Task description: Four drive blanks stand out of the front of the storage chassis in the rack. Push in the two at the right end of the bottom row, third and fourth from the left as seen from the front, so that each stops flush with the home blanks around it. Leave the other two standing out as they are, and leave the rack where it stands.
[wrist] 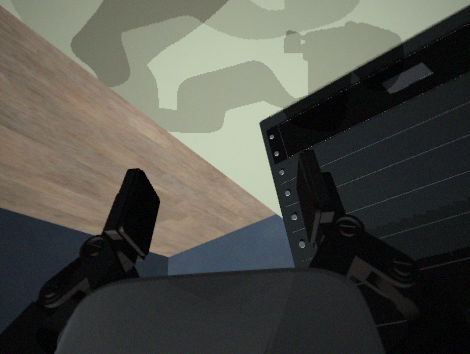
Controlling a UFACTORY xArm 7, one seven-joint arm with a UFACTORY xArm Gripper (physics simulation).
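Note:
The dark rack stands tilted in the right part of the wrist view, with a column of round screws along its left edge. A black panel with a small grey label spans its top, and dark grey-green panels with thin light lines lie below. The storage chassis and its four drive blanks cannot be made out; the lower right is very dark and partly covered by the gripper. My gripper is open and empty. Its right finger overlaps the rack's left part in view; whether they touch cannot be told. Its left finger appears over the wood surface.
A pale green surface with grey shadows fills the top. A wood-grain surface runs diagonally at the left, its corner pointing towards the rack's left edge. Blue surfaces show below it, between the fingers and at the lower left.

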